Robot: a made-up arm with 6 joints. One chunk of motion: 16 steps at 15 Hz.
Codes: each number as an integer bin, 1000 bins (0 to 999) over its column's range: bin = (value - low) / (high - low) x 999, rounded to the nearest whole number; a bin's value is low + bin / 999 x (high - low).
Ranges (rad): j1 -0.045..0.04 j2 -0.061..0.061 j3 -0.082..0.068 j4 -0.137..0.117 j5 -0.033..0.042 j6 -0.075..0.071
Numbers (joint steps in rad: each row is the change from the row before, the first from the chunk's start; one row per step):
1: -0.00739 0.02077 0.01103 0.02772 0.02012 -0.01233
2: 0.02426 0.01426 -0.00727 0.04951 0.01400 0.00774
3: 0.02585 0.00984 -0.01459 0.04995 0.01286 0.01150
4: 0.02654 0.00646 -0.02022 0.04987 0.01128 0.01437
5: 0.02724 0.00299 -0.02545 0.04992 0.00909 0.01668
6: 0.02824 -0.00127 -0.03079 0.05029 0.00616 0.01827
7: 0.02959 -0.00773 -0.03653 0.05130 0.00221 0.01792
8: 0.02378 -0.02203 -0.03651 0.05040 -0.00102 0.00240
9: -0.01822 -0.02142 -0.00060 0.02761 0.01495 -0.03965
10: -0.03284 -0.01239 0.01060 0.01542 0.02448 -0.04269
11: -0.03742 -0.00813 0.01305 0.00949 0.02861 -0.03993
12: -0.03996 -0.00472 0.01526 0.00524 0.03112 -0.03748
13: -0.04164 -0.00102 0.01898 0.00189 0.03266 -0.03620
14: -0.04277 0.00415 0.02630 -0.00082 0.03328 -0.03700
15: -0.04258 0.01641 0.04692 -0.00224 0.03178 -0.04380
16: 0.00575 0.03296 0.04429 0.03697 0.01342 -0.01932
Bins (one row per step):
1: 442 670 620 648 708 429
2: 814 616 498 734 626 566
3: 833 580 449 735 611 592
4: 841 552 411 735 590 612
5: 849 524 377 735 561 627
6: 861 489 341 737 522 638
7: 877 436 303 741 469 636
8: 808 319 303 737 426 530
9: 315 324 542 647 639 242
10: 143 398 617 599 766 221
11: 89 433 633 576 821 240
12: 59 461 648 559 854 257
13: 39 491 673 546 875 265
14: 26 533 721 536 883 260
15: 28 634 859 530 863 213
16: 596 769 841 684 618 381

